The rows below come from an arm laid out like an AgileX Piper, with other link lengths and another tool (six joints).
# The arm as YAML. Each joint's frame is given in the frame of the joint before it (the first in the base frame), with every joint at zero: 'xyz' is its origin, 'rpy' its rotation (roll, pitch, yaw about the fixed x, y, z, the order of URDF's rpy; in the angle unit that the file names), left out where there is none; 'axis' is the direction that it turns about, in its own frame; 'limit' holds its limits. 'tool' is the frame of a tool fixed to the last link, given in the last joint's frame.
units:
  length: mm
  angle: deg
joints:
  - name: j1
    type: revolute
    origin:
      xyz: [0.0, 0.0, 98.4]
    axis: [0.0, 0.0, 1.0]
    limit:
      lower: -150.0
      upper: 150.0
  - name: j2
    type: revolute
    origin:
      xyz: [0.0, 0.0, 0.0]
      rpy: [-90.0, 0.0, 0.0]
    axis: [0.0, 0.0, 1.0]
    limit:
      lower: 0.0
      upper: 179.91
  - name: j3
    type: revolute
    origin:
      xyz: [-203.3, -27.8, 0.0]
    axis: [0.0, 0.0, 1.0]
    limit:
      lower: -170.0
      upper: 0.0
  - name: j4
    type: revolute
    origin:
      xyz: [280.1, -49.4, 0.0]
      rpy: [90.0, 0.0, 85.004]
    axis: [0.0, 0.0, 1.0]
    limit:
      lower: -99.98
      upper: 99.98
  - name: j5
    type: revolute
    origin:
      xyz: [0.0, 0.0, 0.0]
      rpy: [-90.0, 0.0, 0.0]
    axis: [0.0, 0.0, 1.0]
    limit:
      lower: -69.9
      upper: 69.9
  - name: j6
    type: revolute
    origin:
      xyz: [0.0, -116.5, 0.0]
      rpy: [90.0, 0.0, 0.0]
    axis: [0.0, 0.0, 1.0]
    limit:
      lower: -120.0
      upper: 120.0
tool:
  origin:
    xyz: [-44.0, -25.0, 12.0]
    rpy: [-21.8, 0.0, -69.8]
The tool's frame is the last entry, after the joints.
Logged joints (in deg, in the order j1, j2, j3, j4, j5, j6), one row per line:
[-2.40 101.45 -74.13 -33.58 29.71 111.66]
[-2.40 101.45 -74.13 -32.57 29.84 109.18]
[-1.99 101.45 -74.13 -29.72 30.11 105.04]
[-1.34 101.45 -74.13 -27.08 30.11 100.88]
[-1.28 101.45 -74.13 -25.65 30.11 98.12]
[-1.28 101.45 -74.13 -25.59 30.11 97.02]
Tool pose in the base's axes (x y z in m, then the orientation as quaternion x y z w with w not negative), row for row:
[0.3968 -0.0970 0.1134 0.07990 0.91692 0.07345 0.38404]
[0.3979 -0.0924 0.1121 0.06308 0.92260 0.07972 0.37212]
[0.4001 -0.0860 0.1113 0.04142 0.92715 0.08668 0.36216]
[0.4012 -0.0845 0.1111 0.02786 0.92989 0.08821 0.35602]
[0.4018 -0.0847 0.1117 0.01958 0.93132 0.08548 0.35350]
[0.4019 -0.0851 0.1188 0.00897 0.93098 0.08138 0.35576]
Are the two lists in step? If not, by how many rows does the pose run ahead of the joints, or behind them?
The pose runs 1 row ahead of the joints: the pose in row i belongs to the joints in row i + 1.
